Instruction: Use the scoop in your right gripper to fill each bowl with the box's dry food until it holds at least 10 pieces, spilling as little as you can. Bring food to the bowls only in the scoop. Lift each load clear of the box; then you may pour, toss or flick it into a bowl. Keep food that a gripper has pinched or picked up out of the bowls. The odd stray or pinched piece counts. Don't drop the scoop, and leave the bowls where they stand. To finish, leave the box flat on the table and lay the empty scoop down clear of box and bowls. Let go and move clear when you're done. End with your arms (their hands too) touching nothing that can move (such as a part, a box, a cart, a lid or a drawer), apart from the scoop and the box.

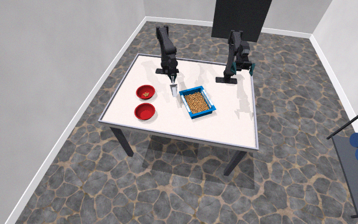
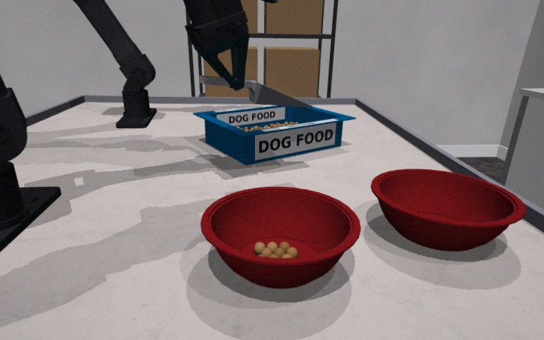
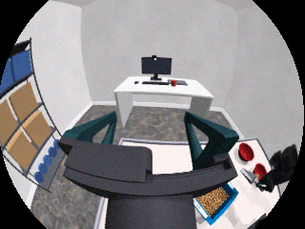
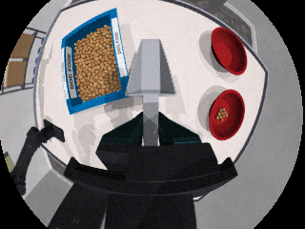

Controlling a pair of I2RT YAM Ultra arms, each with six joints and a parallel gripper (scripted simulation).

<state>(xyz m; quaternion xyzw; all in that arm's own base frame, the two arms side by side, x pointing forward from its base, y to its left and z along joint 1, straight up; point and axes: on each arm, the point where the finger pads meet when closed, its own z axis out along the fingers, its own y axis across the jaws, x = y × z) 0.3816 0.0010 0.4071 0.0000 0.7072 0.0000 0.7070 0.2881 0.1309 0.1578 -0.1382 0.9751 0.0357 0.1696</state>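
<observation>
Now: the blue dog food box 21 cm to the left of my right hand, 11 cm below it and 7 cm ahead of it. Also, from my right hand: grey scoop (4 cm ahead, 2 cm below, 1 cm to the left).
</observation>
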